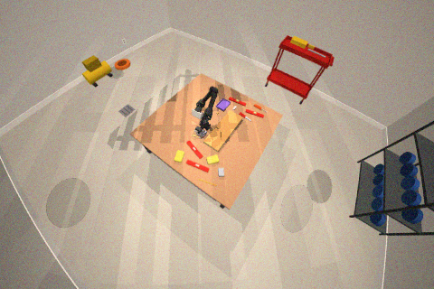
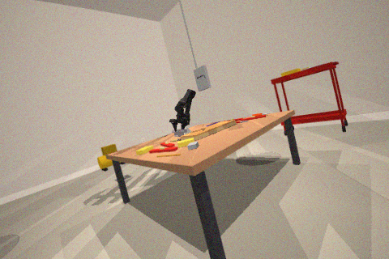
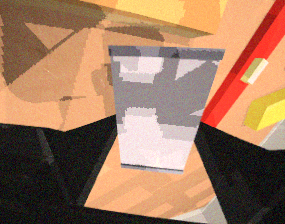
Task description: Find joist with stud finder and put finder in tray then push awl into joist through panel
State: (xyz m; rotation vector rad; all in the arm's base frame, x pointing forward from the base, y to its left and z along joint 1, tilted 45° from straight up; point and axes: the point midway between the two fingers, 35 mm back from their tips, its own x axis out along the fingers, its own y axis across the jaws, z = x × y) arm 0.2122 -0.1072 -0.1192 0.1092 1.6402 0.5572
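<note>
Now: gripper tip 6 cm above the awl, 4 cm to the left of it and 1 cm short of it. From my gripper tip the other things lie so: grey stud finder 2 cm below, 2 cm ahead; then small grey block 43 cm ahead, 17 cm to the right, 5 cm below; then purple flat tray 51 cm to the left, 9 cm behind, 5 cm below.
</note>
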